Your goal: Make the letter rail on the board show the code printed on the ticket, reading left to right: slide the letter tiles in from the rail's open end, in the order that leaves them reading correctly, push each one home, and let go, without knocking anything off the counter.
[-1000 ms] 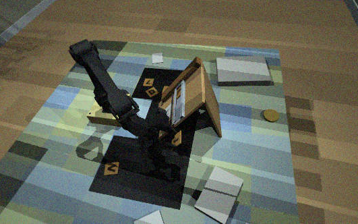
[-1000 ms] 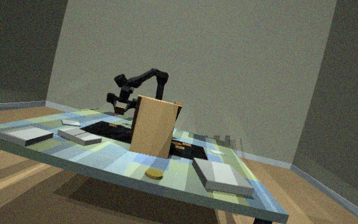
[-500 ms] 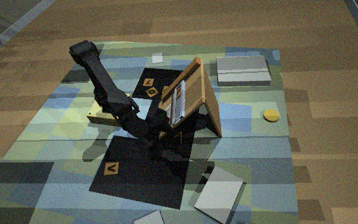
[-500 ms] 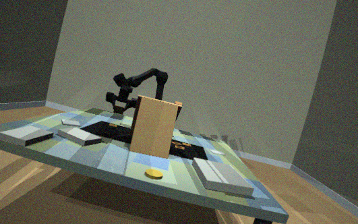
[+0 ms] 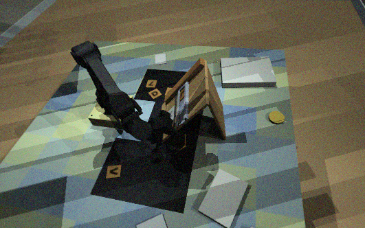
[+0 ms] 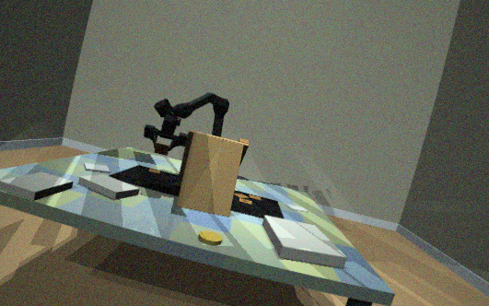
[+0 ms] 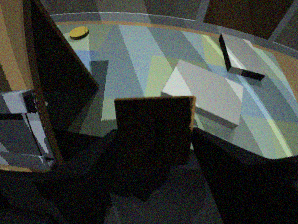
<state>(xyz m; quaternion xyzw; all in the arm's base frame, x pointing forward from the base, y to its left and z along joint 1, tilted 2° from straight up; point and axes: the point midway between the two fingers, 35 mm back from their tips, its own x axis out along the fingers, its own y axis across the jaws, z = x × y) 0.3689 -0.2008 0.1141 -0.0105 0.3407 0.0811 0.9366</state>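
My gripper tip is now right at the j tile. Round my gripper tip: v tile: 29 cm behind, 16 cm below, 9 cm to the right; white ticket: 18 cm to the left, 9 cm behind, 8 cm below; black mat: 20 cm to the left, 19 cm behind, 17 cm below.
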